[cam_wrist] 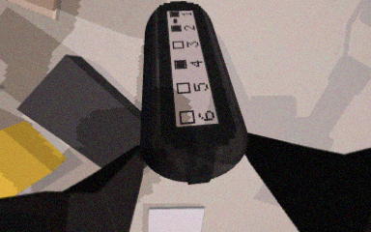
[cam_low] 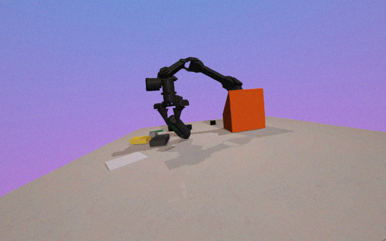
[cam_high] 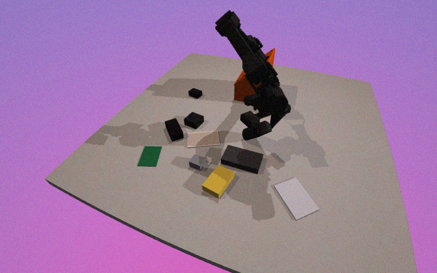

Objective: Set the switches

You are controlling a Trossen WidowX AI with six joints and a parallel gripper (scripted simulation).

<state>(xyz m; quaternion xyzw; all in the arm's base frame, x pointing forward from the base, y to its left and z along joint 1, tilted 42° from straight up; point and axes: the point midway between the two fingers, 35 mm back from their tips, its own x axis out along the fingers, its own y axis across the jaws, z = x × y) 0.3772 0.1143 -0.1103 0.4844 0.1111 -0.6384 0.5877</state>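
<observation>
My gripper tip is 9 cm short of the dark grey box, 9 cm above it and 4 cm to the left of it. From my gripper tip the other things lie so: grey cube: 19 cm ahead, 18 cm to the right, 9 cm below; beige card: 24 cm to the right, 10 cm below, 6 cm ahead; yellow block: 22 cm ahead, 9 cm below, 7 cm to the right.
</observation>
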